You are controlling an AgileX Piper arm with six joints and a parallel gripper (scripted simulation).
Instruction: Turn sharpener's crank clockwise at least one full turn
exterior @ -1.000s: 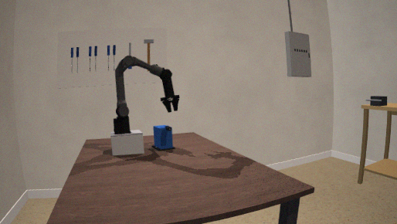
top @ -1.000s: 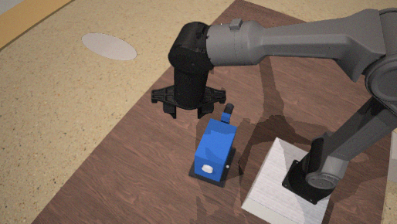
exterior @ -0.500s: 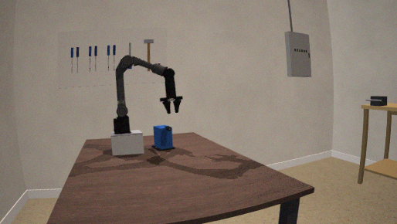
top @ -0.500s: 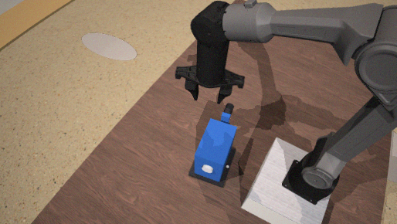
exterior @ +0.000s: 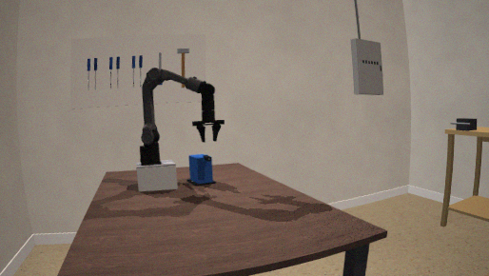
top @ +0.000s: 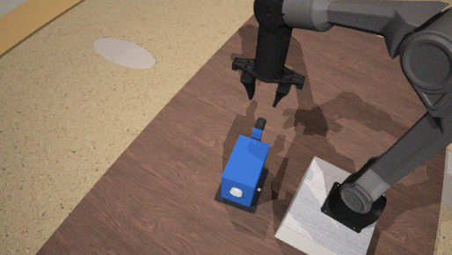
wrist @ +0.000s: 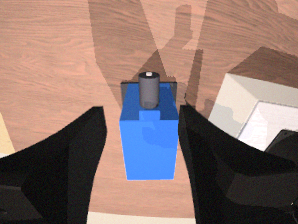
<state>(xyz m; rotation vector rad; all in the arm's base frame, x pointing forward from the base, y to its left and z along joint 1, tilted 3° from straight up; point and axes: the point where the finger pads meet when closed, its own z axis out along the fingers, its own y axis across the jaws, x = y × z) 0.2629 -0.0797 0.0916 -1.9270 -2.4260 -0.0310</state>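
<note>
The dark grey cylindrical knob lies 80 mm below my hand, 10 mm to the left of it and 10 mm behind it.
</note>
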